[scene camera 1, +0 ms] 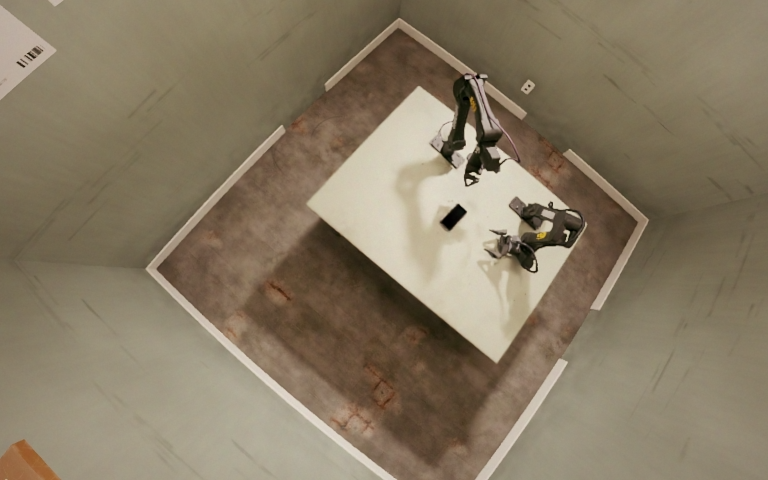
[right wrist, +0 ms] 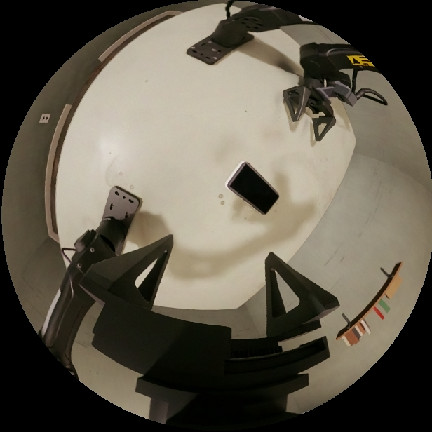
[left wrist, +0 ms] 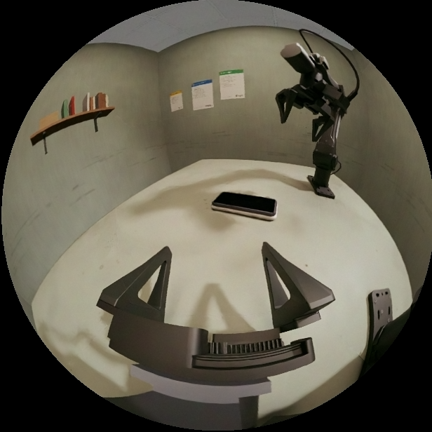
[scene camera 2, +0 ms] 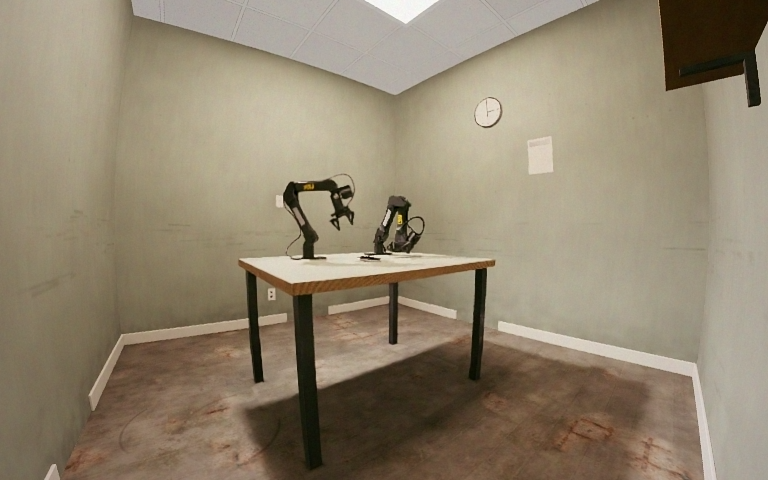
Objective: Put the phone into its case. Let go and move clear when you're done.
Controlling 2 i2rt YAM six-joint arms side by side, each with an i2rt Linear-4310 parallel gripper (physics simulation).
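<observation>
The black phone (scene camera 1: 453, 217) (scene camera 2: 369, 258) (left wrist: 245, 202) (right wrist: 253, 188) lies screen up on top of its pale case (left wrist: 250, 215) (right wrist: 234, 173) on the table. The case's light edge shows below the phone's long near side in the left wrist view and at its upper left in the right wrist view. I cannot tell whether the phone is fully seated. My left gripper (scene camera 1: 489, 241) (left wrist: 214, 248) (right wrist: 307, 131) is open and empty, to the right of the phone in scene camera 1 and apart from it. My right gripper (scene camera 2: 345, 226) (left wrist: 299, 132) (right wrist: 221, 248) is open and empty, raised above the table, clear of the phone.
The table (scene camera 1: 362, 198) (scene camera 2: 317, 274) carries both arm bases, the right arm's mounting plate (right wrist: 124, 200) and the left arm's mounting plate (right wrist: 212, 50). A wall shelf (left wrist: 75, 121) (right wrist: 372, 305) with books is beyond the table.
</observation>
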